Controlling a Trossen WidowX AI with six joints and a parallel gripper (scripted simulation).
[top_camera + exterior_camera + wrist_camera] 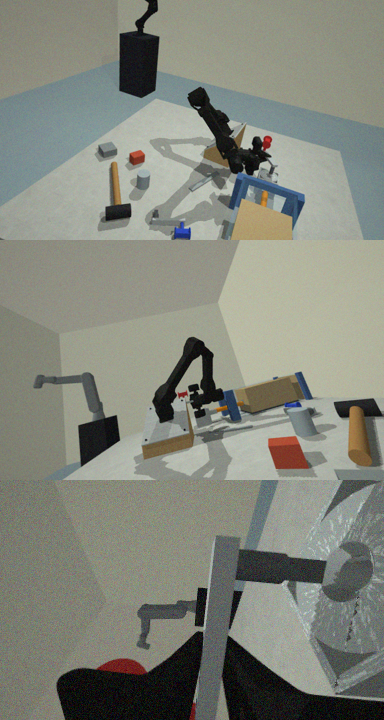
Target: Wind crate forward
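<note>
My gripper tip is 40 mm to the left of the red knob, 40 mm below it and 30 mm past it. The rest, counted from my gripper tip: blue steel frame (210 mm ahead, 50 mm below, 30 mm to the left); then red-knobbed crank handle (20 mm to the right, 10 mm above); then winch (120 mm below, 40 mm ahead, 10 mm to the left).
</note>
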